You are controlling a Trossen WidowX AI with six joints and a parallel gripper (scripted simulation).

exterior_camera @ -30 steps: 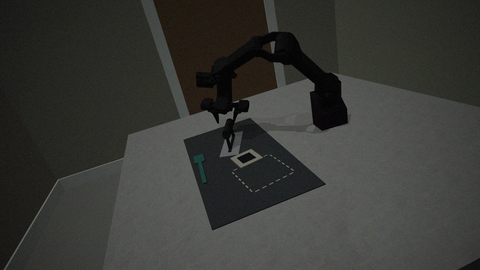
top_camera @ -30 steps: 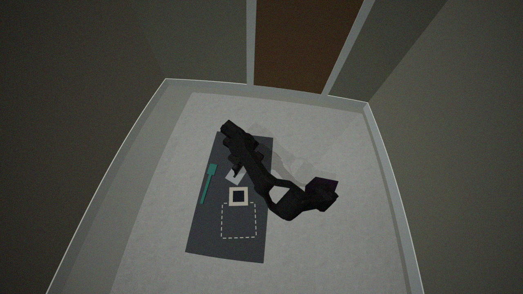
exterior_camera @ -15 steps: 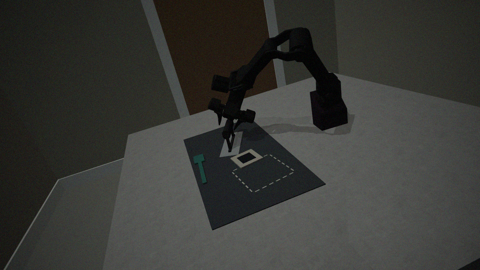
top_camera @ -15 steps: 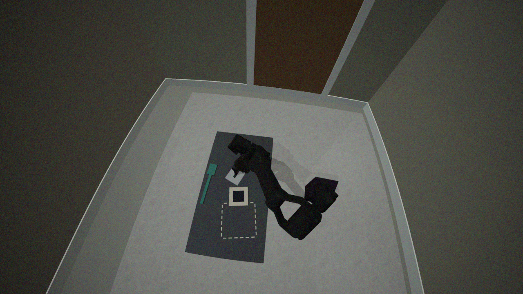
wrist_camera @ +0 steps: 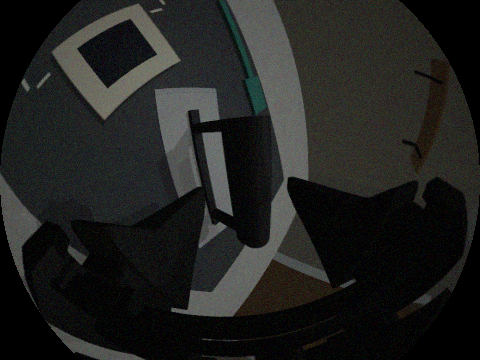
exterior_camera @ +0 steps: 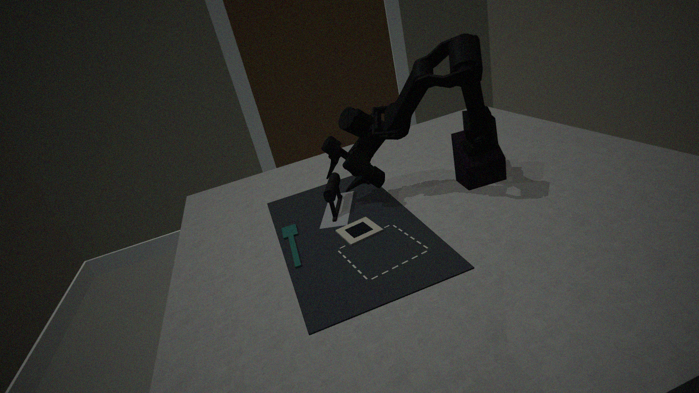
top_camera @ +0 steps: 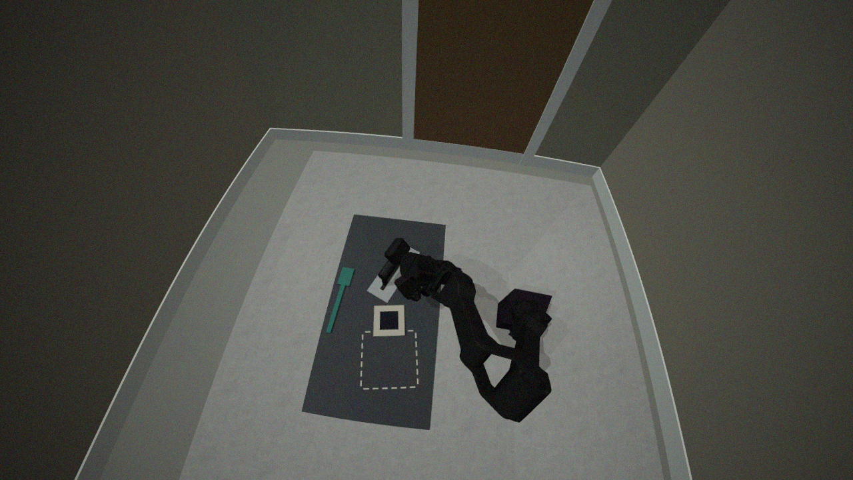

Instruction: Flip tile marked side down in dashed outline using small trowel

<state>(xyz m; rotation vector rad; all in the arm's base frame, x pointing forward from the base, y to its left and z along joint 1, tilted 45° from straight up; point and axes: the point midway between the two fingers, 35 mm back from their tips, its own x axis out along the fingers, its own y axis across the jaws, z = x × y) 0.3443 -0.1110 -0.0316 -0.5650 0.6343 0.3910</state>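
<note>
Now: gripper tip 100 mm to the right of the dark mat, 100 mm above it and 30 mm short of it. Also, from my gripper tip: green trowel: 170 mm ahead, 80 mm below, 70 mm to the left; tile: 140 mm to the left, 80 mm below, 10 mm ahead.
</note>
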